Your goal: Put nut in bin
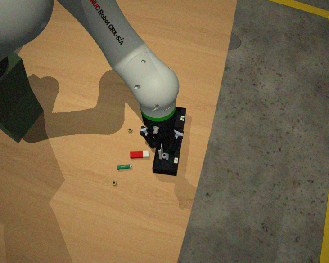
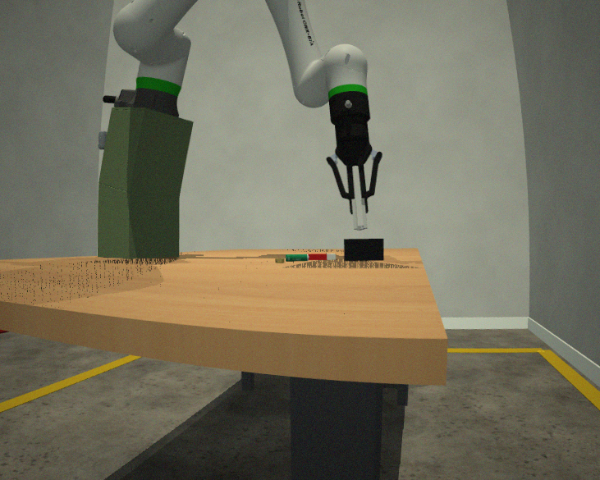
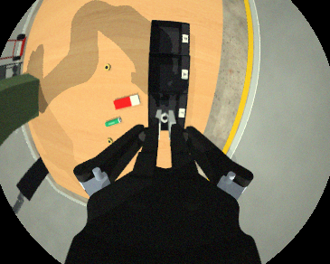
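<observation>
My hand is 3 cm above the grey nut. From my hand the other things lie so: green battery (13 cm behind, 9 cm below, 6 cm to the right).
</observation>
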